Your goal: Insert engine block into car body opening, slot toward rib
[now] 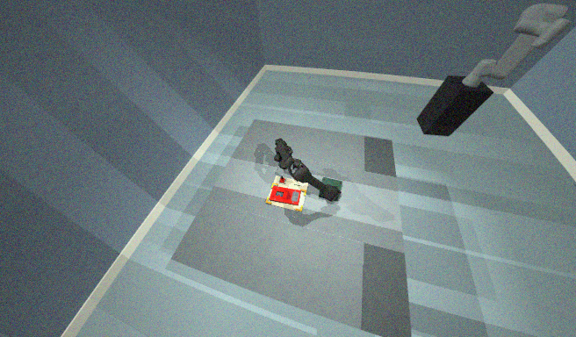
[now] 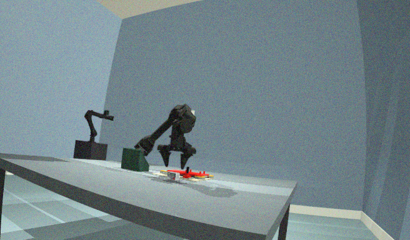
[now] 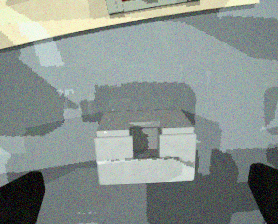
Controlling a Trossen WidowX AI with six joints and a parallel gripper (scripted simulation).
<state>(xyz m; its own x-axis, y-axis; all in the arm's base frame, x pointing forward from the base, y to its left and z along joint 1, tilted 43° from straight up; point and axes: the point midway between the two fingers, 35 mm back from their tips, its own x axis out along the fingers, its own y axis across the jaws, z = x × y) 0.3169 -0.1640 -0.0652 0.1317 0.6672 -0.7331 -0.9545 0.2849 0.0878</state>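
My gripper tip is 3 cm above the grey engine block. The rest, counted from my gripper tip: small dark post (9 cm to the left, 3 cm ahead, 2 cm below).
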